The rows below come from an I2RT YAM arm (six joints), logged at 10 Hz.
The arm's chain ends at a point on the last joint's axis. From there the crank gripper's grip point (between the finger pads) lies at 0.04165 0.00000 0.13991 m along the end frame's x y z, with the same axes.
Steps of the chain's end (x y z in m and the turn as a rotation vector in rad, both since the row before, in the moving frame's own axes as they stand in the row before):
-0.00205, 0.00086, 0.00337, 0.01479, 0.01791, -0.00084
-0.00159, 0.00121, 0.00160, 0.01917, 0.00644, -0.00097
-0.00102, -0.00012, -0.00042, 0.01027, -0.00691, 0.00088
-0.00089, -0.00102, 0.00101, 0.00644, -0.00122, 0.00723
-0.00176, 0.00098, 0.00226, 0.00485, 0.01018, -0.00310
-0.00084, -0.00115, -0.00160, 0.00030, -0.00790, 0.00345
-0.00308, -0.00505, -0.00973, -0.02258, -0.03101, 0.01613
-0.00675, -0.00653, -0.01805, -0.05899, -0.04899, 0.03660
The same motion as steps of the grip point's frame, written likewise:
0.00045, -0.00124, 0.00259, 0.01479, 0.01791, -0.00084
-0.00069, -0.00151, 0.00130, 0.01917, 0.00644, -0.00097
-0.00199, -0.00152, -0.00014, 0.01027, -0.00691, 0.00088
-0.00106, -0.00162, 0.00106, 0.00644, -0.00122, 0.00723
-0.00034, 0.00017, 0.00183, 0.00485, 0.01018, -0.00310
-0.00195, -0.00105, -0.00128, 0.00030, -0.00790, 0.00345
-0.00747, -0.00124, -0.00855, -0.02258, -0.03101, 0.01613
-0.01382, 0.00317, -0.01647, -0.05899, -0.04899, 0.03660

